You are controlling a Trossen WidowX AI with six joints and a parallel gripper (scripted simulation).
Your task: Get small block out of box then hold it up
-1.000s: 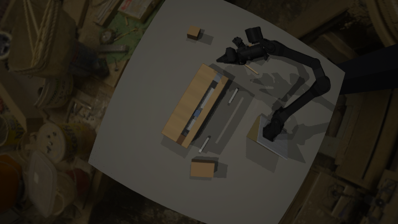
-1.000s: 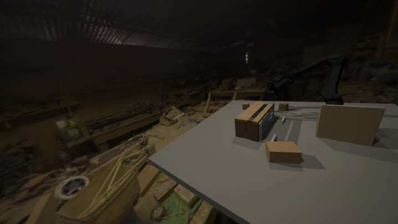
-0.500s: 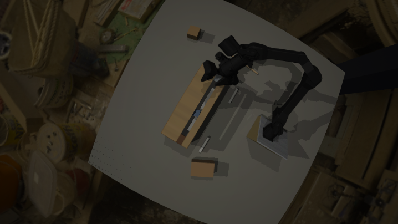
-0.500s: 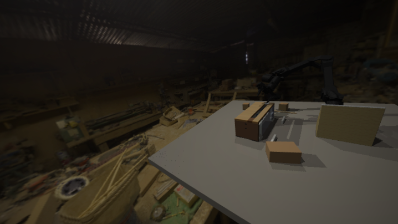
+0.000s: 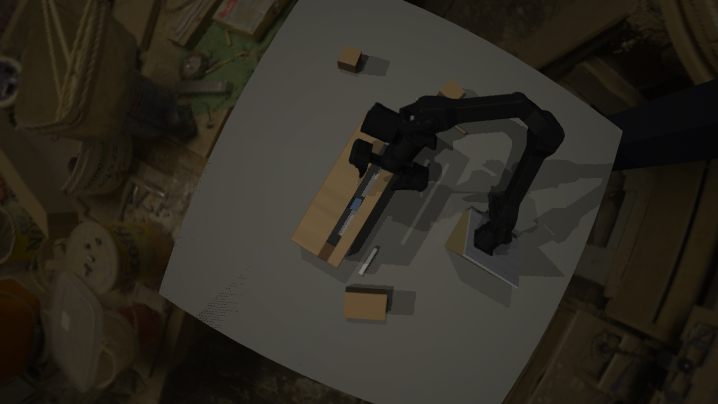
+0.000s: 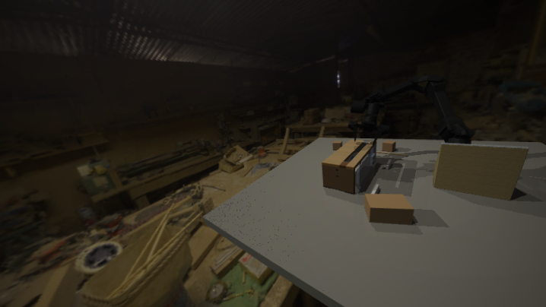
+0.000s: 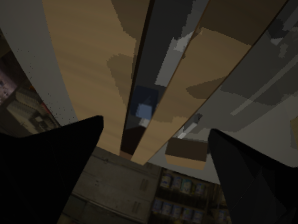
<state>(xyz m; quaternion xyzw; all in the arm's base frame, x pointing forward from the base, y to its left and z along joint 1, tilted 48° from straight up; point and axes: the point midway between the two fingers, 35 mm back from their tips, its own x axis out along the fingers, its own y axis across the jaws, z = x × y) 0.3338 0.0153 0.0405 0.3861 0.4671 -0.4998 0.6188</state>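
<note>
My gripper tip is now 10 mm short of the wooden box, 50 mm to the right of it and 100 mm above it. Round my gripper tip: thin wooden stick: 80 mm behind, 290 mm to the right, 150 mm below; blue block: 20 mm ahead, 70 mm to the left, 70 mm below.
</note>
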